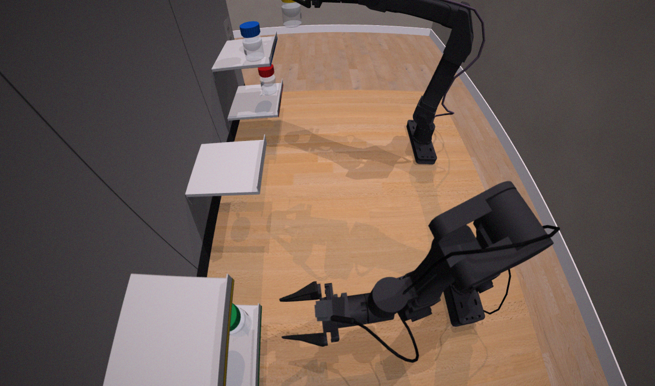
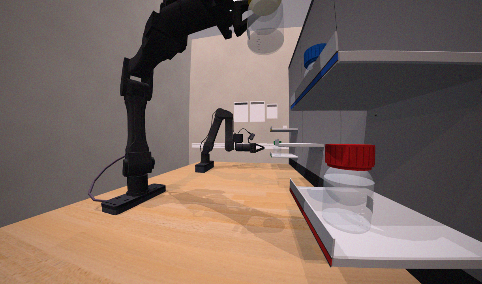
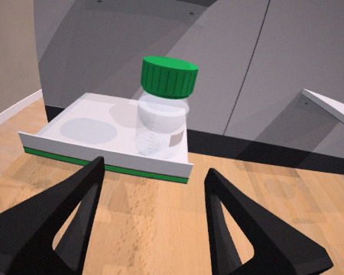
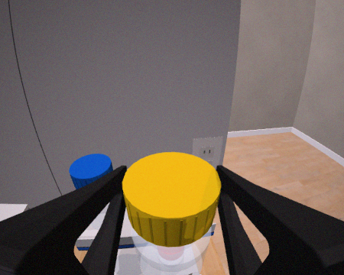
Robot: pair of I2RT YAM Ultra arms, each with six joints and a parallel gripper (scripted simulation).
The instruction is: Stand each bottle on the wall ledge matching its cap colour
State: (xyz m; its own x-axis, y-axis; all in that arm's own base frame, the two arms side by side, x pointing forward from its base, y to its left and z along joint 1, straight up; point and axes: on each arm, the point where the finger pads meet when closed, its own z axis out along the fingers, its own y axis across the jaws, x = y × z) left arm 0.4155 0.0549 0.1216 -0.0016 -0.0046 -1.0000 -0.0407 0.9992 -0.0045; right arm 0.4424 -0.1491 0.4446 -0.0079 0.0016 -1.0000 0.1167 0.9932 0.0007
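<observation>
Right now the yellow-capped bottle is 5 cm below my right hand. Also, from my right hand: grey wall: 23 cm ahead, 44 cm to the left, 1 cm below; then blue-capped bottle: 11 cm ahead, 9 cm to the left, 12 cm below; then red-capped bottle: 11 cm ahead, 1 cm to the right, 31 cm below.
</observation>
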